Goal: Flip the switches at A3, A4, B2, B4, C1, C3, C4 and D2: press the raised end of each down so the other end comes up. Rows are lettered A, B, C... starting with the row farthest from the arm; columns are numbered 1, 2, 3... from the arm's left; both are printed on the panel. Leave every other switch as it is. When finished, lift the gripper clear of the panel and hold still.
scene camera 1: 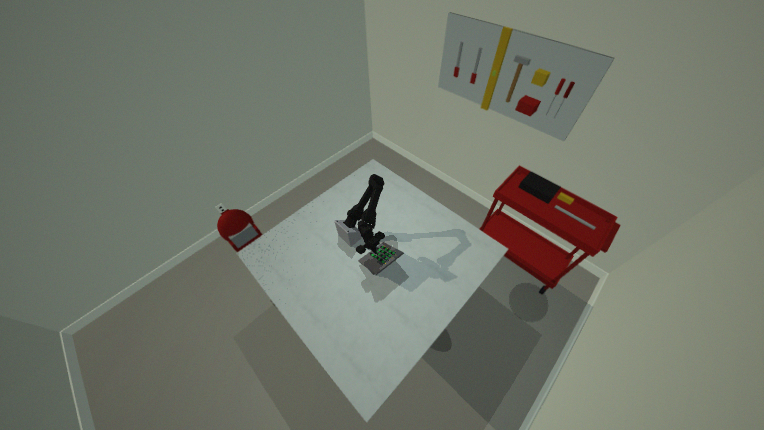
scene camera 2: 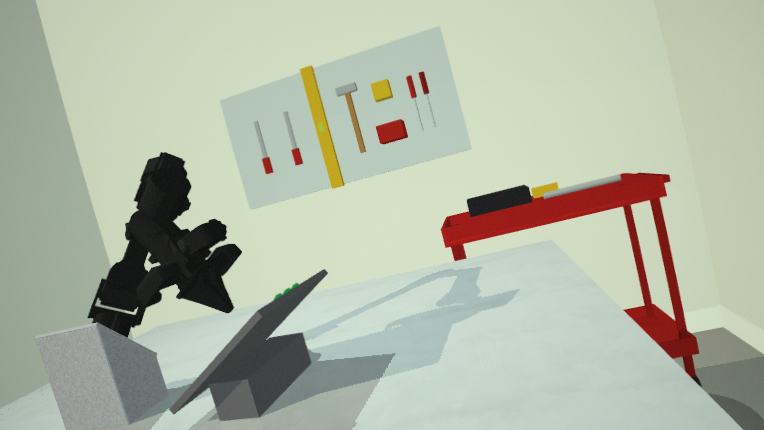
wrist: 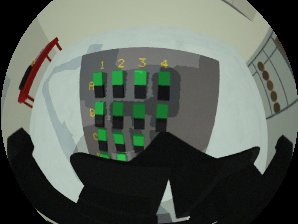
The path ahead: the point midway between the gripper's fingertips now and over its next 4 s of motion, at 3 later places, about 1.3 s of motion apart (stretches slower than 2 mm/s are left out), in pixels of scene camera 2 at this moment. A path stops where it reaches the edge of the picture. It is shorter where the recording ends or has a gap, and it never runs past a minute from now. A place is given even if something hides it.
The gripper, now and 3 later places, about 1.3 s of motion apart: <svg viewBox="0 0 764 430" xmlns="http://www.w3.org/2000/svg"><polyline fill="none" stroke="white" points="231,310 244,326 245,329 250,311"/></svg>
